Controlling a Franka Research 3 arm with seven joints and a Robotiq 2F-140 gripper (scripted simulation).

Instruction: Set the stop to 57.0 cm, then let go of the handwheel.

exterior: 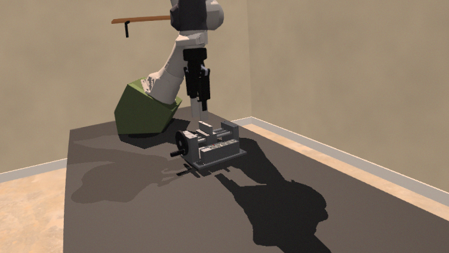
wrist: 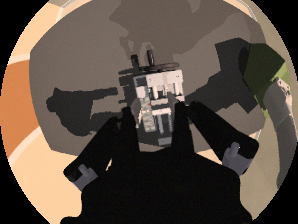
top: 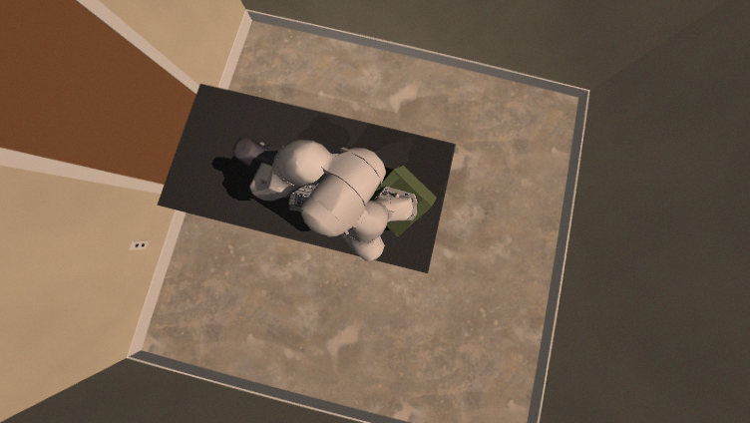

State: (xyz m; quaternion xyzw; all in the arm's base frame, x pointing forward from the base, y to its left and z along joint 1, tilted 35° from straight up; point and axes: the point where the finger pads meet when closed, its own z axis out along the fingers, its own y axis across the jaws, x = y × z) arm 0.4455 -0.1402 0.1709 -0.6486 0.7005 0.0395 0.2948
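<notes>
My gripper is now 20 mm past the handwheel, 80 mm to the left of it and 130 mm above it. Also, from my hand: grey stop fixture (20 mm behind, 40 mm to the left, 100 mm below).
</notes>
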